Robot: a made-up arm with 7 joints.
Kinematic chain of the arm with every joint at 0, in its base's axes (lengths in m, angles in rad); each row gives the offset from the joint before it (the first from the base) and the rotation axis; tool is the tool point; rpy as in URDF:
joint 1: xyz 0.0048 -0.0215 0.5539 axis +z
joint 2: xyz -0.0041 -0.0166 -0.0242 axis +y
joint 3: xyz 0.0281 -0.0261 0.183 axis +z
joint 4: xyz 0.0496 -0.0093 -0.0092 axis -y
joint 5: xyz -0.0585 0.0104 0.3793 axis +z
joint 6: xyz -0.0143 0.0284 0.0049 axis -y
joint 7: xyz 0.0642 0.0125 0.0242 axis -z
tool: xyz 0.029 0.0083 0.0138 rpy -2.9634 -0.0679 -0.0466
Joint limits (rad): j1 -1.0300..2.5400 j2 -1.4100..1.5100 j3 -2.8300..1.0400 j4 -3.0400..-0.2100 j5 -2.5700..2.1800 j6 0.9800..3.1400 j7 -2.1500..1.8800
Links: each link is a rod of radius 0.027 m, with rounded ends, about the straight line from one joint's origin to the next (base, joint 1, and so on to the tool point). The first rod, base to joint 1, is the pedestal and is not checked.
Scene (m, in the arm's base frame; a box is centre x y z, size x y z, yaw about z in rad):
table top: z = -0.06
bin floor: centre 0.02 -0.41 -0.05 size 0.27 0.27 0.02 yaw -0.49
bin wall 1: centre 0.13 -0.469 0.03 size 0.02 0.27 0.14 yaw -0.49
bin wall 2: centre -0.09 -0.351 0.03 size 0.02 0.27 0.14 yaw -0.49
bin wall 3: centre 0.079 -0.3 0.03 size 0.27 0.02 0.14 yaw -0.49
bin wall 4: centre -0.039 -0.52 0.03 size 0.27 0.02 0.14 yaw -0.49
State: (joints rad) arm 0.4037 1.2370 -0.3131 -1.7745 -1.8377 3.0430 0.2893
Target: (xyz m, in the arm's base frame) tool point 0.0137 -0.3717 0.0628
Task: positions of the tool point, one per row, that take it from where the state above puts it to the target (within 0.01 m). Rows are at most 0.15 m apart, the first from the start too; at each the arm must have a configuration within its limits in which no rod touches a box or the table.
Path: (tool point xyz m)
1: 0.2446 -0.1090 0.1496
2: 0.2070 -0.2192 0.1582
3: 0.1276 -0.3123 0.1749
4: 0.0137 -0.3717 0.1993
5: 0.0138 -0.3829 0.1335
6: 0.0137 -0.3717 0.0628

